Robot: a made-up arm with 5 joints.
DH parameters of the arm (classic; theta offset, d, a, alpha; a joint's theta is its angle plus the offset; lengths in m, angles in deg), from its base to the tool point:
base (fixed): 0 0 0.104 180
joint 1: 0 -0.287 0.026 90
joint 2: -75.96 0 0.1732 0
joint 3: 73.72 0 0.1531 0
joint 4: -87.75 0.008 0 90
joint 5: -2.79 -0.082 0 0
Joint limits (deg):
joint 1: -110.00..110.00
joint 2: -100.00..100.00
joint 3: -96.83..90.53
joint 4: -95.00..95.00
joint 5: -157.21..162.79
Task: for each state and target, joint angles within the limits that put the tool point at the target. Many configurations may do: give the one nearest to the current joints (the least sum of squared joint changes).
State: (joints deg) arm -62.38 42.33 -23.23 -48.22 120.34
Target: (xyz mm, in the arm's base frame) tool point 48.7 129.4 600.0
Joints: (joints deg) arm -109.88 -7.75 -17.10 -95.00 120.34
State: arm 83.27 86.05 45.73 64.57 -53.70
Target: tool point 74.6 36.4 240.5
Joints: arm 41.23 100.00 80.92 18.73 -53.70
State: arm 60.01 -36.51 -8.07 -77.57 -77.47
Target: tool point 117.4 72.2 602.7
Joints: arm 94.26 -51.63 -6.73 -88.31 -77.47
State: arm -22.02 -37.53 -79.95 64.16 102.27
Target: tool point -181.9 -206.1 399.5
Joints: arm -37.09 -82.47 -96.11 37.04 102.27
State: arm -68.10 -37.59 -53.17 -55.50 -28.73
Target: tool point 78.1 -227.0 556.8
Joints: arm -85.50 -50.64 -64.01 -69.39 -28.73
